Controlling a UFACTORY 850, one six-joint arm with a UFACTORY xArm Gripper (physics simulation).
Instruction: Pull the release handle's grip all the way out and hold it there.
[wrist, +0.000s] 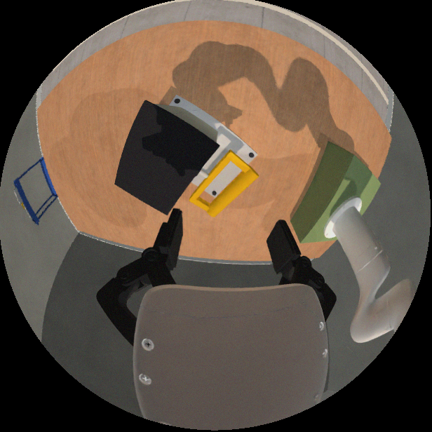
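Note:
The release handle's yellow grip (236, 194) is a rectangular loop. It sits beside a box-shaped housing with a black top (165, 157), at the side nearer the gripper and to the right. The housing stands on a light grey base plate (188, 105) with dark bolts. My gripper (229, 226) is open, with its two black fingers wide apart and nothing between them. In the view, the grip lies just above the gap between the fingertips, and they do not appear to touch it. The height between them is hard to tell.
A green block (320, 192) stands on the wooden table (100, 75) at the right, with the pale arm (370, 270) rising from a white ring on it. A blue frame (26, 200) shows beyond the table's left edge. Arm shadows cross the table behind the housing.

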